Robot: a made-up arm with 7 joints. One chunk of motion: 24 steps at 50 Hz.
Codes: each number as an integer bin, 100 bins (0 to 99) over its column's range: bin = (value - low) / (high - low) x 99, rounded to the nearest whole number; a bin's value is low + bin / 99 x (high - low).
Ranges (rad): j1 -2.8..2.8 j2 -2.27..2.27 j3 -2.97..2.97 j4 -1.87..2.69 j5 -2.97..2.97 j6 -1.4..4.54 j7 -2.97..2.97
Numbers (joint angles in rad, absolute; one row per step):
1: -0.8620 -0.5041 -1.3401 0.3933 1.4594 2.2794 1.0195
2: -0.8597 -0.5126 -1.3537 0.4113 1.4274 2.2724 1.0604
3: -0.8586 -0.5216 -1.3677 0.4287 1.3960 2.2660 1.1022
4: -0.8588 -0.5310 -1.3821 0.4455 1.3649 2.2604 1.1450
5: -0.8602 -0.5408 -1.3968 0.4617 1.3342 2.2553 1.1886
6: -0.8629 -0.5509 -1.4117 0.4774 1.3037 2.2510 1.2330
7: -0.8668 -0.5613 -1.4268 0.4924 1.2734 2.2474 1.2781
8: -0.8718 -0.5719 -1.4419 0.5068 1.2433 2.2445 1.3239
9: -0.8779 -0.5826 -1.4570 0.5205 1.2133 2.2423 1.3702
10: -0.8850 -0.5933 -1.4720 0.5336 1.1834 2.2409 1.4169
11: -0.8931 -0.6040 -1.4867 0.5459 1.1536 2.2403 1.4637
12: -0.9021 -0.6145 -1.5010 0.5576 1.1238 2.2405 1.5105
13: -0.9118 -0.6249 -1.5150 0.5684 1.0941 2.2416 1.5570
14: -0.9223 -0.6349 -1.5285 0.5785 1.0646 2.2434 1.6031
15: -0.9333 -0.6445 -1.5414 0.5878 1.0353 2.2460 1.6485
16: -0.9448 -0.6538 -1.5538 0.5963 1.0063 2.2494 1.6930
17: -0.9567 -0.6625 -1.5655 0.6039 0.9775 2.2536 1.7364
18: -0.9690 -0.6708 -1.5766 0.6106 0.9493 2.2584 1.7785
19: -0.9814 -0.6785 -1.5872 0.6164 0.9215 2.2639 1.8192
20: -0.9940 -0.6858 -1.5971 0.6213 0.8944 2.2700 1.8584
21: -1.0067 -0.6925 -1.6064 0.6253 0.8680 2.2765 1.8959
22: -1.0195 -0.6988 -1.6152 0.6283 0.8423 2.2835 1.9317
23: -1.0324 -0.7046 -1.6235 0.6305 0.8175 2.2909 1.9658
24: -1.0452 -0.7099 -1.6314 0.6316 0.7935 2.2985 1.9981
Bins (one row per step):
1: 34 39 27 49 74 61 66
2: 34 38 27 50 73 61 67
3: 34 38 27 50 73 61 68
4: 34 38 26 50 72 61 69
5: 34 38 26 51 72 61 69
6: 34 37 26 51 71 61 70
7: 34 37 26 51 71 61 71
8: 34 37 25 52 70 61 72
9: 34 37 25 52 70 61 72
10: 34 37 25 52 69 61 73
11: 34 36 25 52 69 61 74
12: 34 36 24 53 68 61 75
13: 33 36 24 53 68 61 75
14: 33 36 24 53 67 61 76
15: 33 35 24 53 67 61 77
16: 33 35 24 54 66 61 78
17: 33 35 23 54 66 61 78
18: 32 35 23 54 65 61 79
19: 32 35 23 54 65 61 80
20: 32 35 23 54 64 61 80
21: 32 34 23 54 64 61 81
22: 31 34 23 54 64 61 82
23: 31 34 22 54 63 62 82
24: 31 34 22 54 63 62 83

